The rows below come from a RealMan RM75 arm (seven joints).
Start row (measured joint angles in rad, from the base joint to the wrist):
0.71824, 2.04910, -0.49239, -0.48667, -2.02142, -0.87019, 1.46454
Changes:
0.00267, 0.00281, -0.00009, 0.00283, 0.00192, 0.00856, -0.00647
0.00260, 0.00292, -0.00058, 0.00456, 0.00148, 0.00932, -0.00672
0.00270, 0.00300, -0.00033, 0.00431, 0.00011, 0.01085, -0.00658
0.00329, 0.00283, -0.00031, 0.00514, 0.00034, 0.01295, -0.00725
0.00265, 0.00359, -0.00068, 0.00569, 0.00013, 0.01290, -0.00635
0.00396, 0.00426, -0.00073, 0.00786, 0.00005, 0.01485, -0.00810
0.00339, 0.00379, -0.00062, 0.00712, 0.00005, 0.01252, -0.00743
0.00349, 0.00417, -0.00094, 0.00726, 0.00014, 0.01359, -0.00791
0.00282, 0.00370, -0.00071, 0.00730, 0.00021, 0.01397, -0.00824
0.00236, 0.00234, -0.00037, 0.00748, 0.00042, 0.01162, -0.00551
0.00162, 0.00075, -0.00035, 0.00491, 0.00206, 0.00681, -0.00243
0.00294, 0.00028, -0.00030, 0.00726, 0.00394, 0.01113, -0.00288
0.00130, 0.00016, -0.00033, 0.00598, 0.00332, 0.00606, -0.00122
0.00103, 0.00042, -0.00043, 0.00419, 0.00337, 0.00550, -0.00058
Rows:
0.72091, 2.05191, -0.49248, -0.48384, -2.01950, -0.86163, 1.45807
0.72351, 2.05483, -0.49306, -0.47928, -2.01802, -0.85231, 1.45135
0.72621, 2.05783, -0.49339, -0.47497, -2.01791, -0.84146, 1.44477
0.72950, 2.06066, -0.49370, -0.46983, -2.01757, -0.82851, 1.43752
0.73215, 2.06425, -0.49438, -0.46414, -2.01744, -0.81561, 1.43117
0.73611, 2.06851, -0.49511, -0.45628, -2.01739, -0.80076, 1.42307
0.73950, 2.07230, -0.49573, -0.44916, -2.01734, -0.78824, 1.41564
0.74299, 2.07647, -0.49667, -0.44190, -2.01720, -0.77465, 1.40773
0.74581, 2.08017, -0.49738, -0.43460, -2.01699, -0.76068, 1.39949
0.74817, 2.08251, -0.49775, -0.42712, -2.01657, -0.74906, 1.39398
0.74979, 2.08326, -0.49810, -0.42221, -2.01451, -0.74225, 1.39155
0.75273, 2.08354, -0.49840, -0.41495, -2.01057, -0.73112, 1.38867
0.75403, 2.08370, -0.49873, -0.40897, -2.00725, -0.72506, 1.38745
0.75506, 2.08412, -0.49916, -0.40478, -2.00388, -0.71956, 1.38687

